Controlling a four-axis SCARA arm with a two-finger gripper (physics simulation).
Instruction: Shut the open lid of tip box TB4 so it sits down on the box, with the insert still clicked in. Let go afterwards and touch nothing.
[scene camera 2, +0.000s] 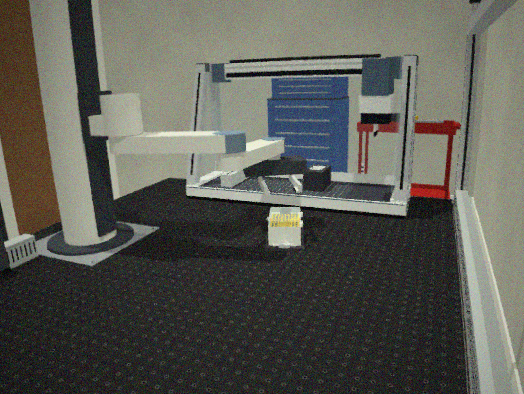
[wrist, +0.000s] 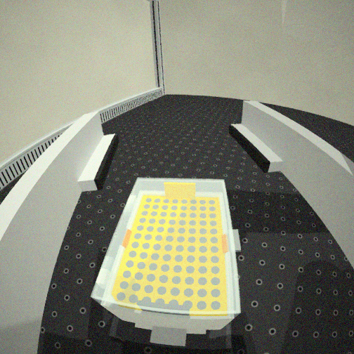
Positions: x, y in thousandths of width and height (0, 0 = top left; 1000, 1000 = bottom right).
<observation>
I see my gripper (scene camera 2: 541, 481) and a clear lid (wrist: 487, 719).
My gripper shows as well in the wrist view (wrist: 490, 335).
</observation>
